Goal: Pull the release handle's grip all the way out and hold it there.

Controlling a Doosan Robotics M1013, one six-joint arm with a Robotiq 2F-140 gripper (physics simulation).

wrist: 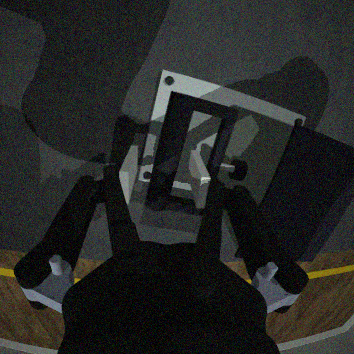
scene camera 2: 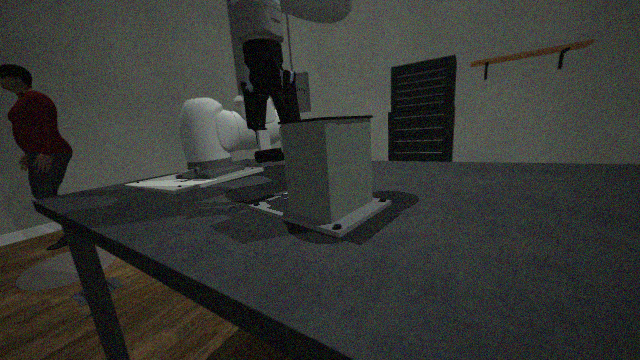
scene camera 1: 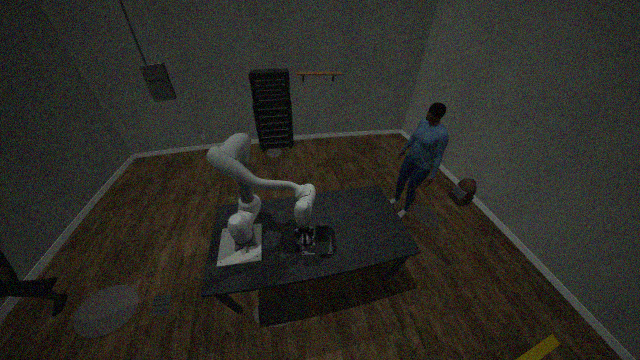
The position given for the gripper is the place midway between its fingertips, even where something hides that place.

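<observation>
A light base plate (wrist: 169, 81) is visible, along with a release handle grip (wrist: 180, 106). The gripper (scene camera 2: 277, 161) can be seen as well, and the wrist view shows the gripper (wrist: 163, 159) too.
</observation>
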